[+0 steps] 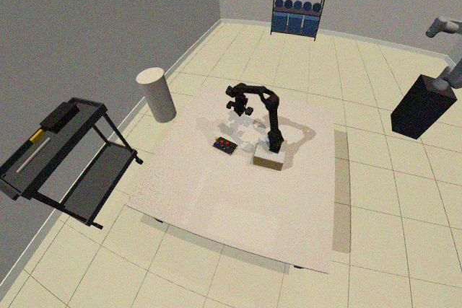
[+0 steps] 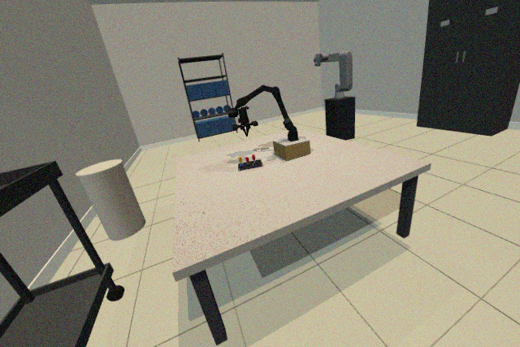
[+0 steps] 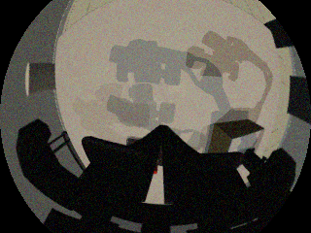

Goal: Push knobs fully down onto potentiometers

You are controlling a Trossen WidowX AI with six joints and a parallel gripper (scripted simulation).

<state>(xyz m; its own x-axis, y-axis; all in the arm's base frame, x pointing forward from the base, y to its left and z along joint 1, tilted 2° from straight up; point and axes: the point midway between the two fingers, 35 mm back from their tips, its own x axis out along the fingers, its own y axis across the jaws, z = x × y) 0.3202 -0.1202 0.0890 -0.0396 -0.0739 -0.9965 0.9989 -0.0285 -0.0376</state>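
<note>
Now: gripper tip 100 mm short of the knob, 200 mm to the right of it and 120 mm above it.
</note>
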